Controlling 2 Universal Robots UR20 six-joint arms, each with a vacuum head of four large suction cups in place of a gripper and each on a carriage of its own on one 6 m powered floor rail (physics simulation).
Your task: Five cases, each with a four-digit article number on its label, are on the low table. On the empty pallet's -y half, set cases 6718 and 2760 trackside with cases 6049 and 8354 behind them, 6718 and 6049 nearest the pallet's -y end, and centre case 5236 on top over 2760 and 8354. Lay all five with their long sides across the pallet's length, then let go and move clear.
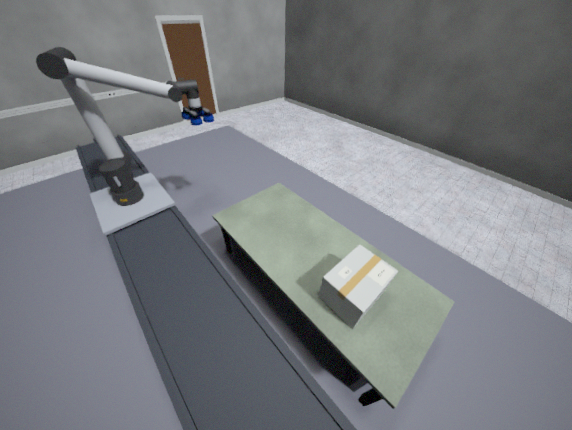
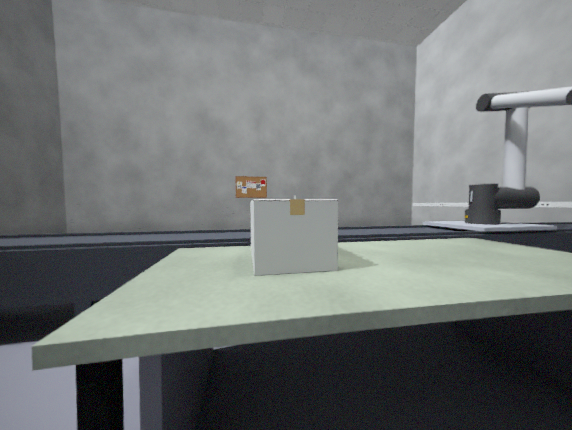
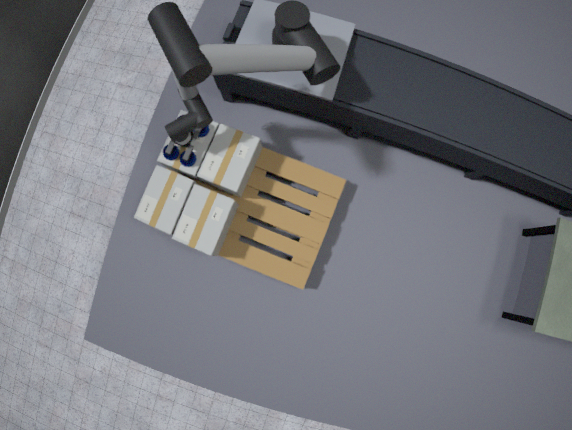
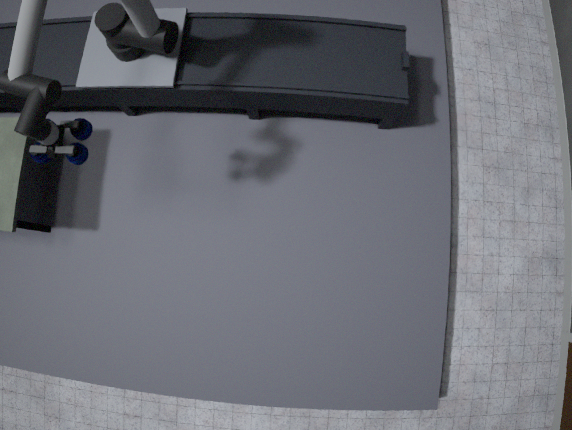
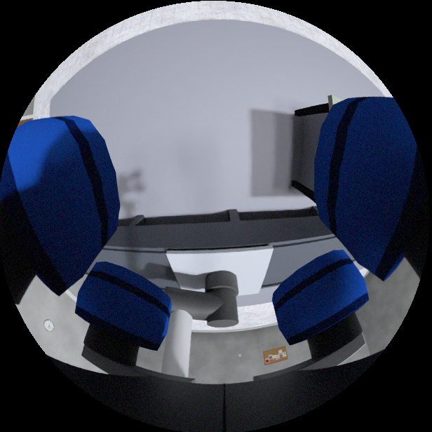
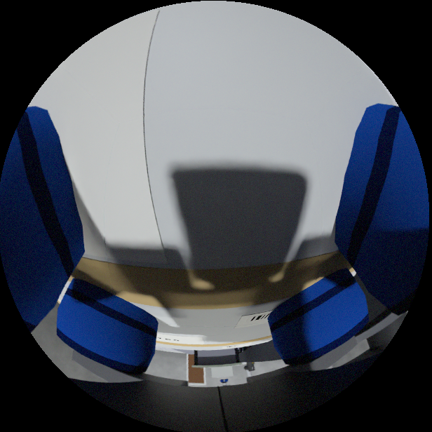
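A white, tan-taped case (image 1: 360, 277) (image 2: 295, 242) sits on the low table (image 1: 280, 220) (image 2: 175, 300). The pallet (image 3: 325, 200) bears cases at its left: one trackside (image 3: 216, 150), one below it (image 3: 217, 227) and one at the lower left (image 3: 175, 207). My right gripper (image 3: 186, 143) (image 6: 212, 240) is shut on the upper-left case (image 3: 204, 147) (image 6: 225, 100); its cups meet its top. Whether this case touches the pallet is hidden. The label digits are too small to read. My left gripper (image 1: 198, 117) (image 4: 60, 141) (image 5: 215, 215) is open, with no case beneath its cups, high beyond the table's end.
The dark floor rail (image 1: 200, 300) (image 3: 450, 100) (image 4: 300, 60) runs along one side of the table and pallet. My left arm's carriage (image 1: 155, 200) (image 4: 90, 60) and my right arm's carriage (image 3: 345, 40) stand on it. The pallet's right half shows bare slats.
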